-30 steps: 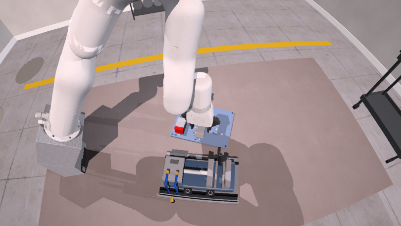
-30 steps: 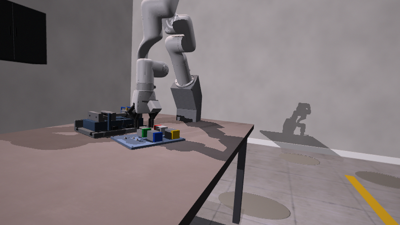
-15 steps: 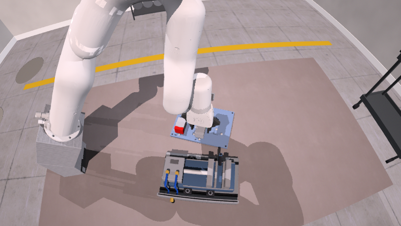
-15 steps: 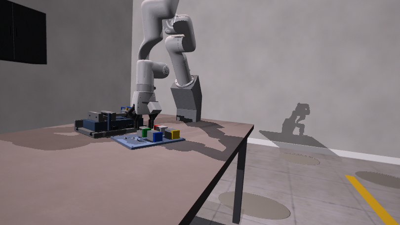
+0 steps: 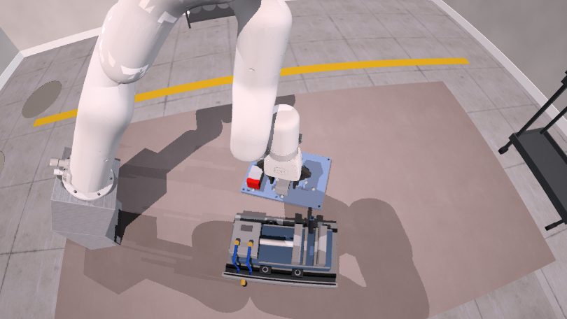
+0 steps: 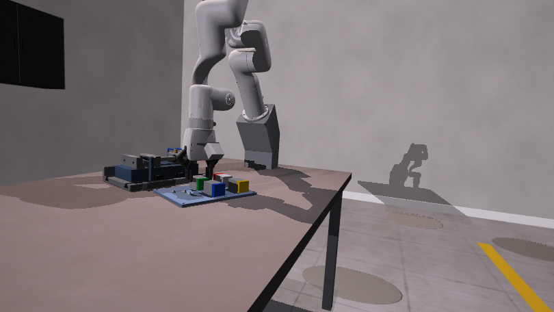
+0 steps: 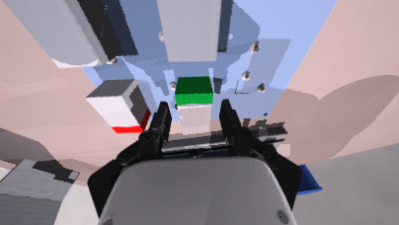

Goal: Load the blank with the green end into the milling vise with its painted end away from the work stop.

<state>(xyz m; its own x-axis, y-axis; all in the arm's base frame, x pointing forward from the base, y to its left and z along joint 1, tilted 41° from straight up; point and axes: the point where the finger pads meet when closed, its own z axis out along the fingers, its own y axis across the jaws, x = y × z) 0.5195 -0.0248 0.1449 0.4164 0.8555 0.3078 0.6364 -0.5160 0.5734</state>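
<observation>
The green-ended blank is 2 cm below my hand. The rest, counted from my hand: blue infeed plate (5 cm below, 4 cm to the left, 2 cm ahead); red-ended blank (8 cm behind, 5 cm to the left, 2 cm below); blue-ended blank (8 cm to the left, 5 cm ahead, 2 cm below).
</observation>
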